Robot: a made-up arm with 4 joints. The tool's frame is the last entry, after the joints.
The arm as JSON. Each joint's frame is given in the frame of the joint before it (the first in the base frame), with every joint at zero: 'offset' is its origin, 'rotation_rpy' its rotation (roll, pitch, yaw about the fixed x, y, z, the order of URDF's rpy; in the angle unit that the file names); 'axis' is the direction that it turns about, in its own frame. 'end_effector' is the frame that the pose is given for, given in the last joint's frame.
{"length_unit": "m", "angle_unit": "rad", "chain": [
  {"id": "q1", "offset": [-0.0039, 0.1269, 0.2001], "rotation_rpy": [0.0, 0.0, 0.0], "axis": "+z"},
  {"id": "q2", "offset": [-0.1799, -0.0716, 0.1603], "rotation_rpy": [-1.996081, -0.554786, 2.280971], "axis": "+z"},
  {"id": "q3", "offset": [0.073, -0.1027, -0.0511], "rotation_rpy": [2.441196, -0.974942, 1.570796], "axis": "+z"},
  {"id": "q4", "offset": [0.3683, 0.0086, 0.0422], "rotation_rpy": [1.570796, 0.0, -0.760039], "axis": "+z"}
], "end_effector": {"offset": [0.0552, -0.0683, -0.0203], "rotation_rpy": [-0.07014, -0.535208, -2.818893]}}
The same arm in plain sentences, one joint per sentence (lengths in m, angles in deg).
The arm has four revolute joints in a row. What follows holds with every joint at zero, and every direction is one of the base frame's.
The first joint is mounted 0.0039 m along -x and 0.1269 m along +y and 0.2001 m along +z from the base frame's origin and rotates about +z.
The second joint is mounted 0.1799 m along -x and 0.0716 m along -y and 0.1603 m along +z from the first joint and rotates about the direction (-0.832397, -0.429098, -0.350699).
The third joint is mounted 0.0021 m along +x and 0.004 m along +y and 0.1359 m along +z from the second joint and rotates about +y.
The fourth joint is mounted 0.26 m along -x and 0.0422 m along +y and 0.261 m along -z from the third joint and rotates about +x.
The tool frame, which is the frame that the pose is given for, is mounted 0.0203 m along -x and 0.0683 m along -y and 0.0552 m along -z from the fourth joint; its axes are the base frame's turned by roll -150.77, pitch -54.66 and yaw -28.14 deg (as in URDF: about the fixed x, then y, then z).

